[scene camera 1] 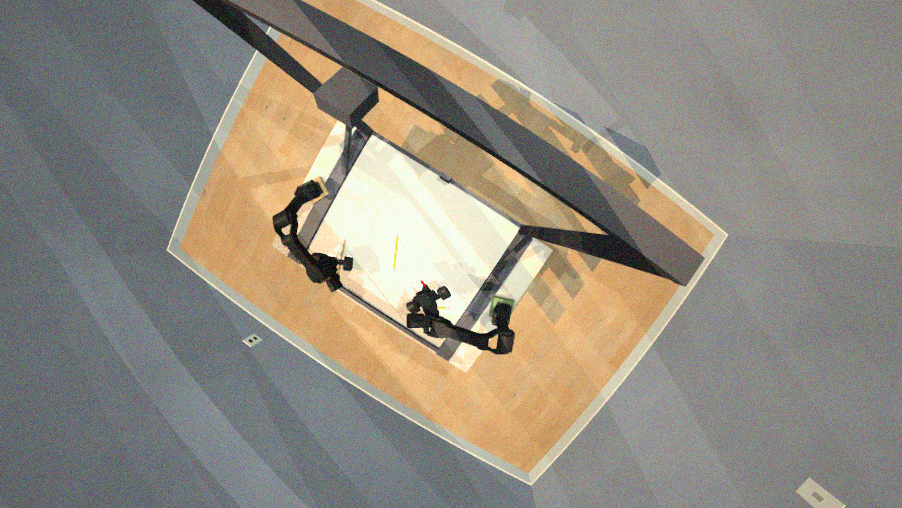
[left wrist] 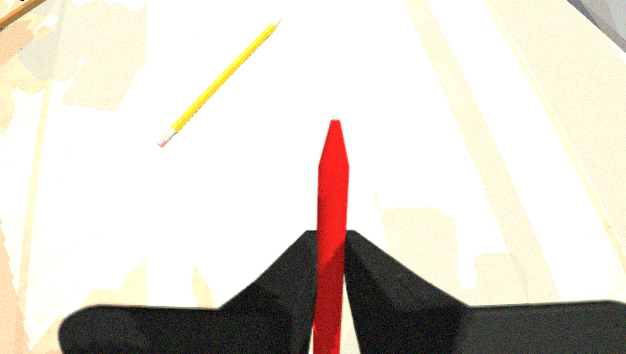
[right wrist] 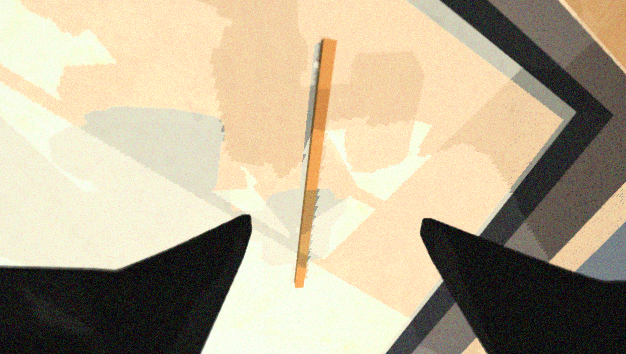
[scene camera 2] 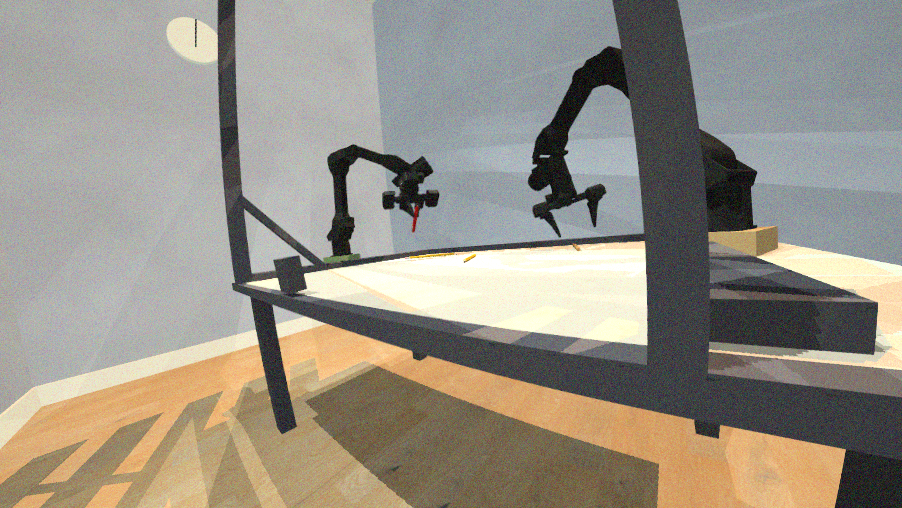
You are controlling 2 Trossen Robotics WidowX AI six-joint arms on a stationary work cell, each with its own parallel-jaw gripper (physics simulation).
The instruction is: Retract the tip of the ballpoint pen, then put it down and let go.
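Places are measured from the left arm's base along level axes (x up, y right, z ahead), in millimetres.
Pixels of known places: left gripper, fingertip midpoint: (scene camera 1: 425, 285) (left wrist: 329, 241) (scene camera 2: 416, 216); right gripper, fingertip midpoint: (scene camera 1: 336, 257) (right wrist: 335, 224) (scene camera 2: 577, 232); left arm's base, origin of the base link: (scene camera 1: 502, 309) (scene camera 2: 341, 255); right arm's base, origin of the base link: (scene camera 1: 315, 190) (scene camera 2: 723, 230).
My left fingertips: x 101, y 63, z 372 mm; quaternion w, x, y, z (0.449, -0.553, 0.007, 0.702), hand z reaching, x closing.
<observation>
Ahead of a thing's pixels: the offset from my left fingertips to its top centre. Level surfaces: height alone.
My left gripper (scene camera 2: 413, 212) (left wrist: 329, 241) is shut on the red ballpoint pen (scene camera 1: 423, 283) (scene camera 2: 414, 220) (left wrist: 333, 195) and holds it above the table. In the left wrist view the pen's tapered end points away from the fingers, with a small pale tip showing at its point. In scene camera 2 the pen hangs steeply down, apart from the table top. The pen's rear part is hidden below the left wrist view's edge. My right gripper (scene camera 2: 576, 230) (right wrist: 335, 224) is open and empty, above the orange stick @[dx -132, dy +12, dz +457 mm] (scene camera 1: 344, 248) (scene camera 2: 576, 246) (right wrist: 314, 165).
A yellow pencil @[dx -130, dy +90, dz +186 mm] (scene camera 1: 395, 252) (scene camera 2: 469, 258) (left wrist: 225, 77) with an eraser end lies on the white table @[dx -139 mm] (scene camera 1: 372, 189) between the arms. Another thin yellow item @[dx -132, dy -136, dz -29 mm] (scene camera 1: 443, 307) (scene camera 2: 432, 255) lies by the left gripper. A dark frame post (scene camera 2: 672, 189) stands at the table's edge.
</observation>
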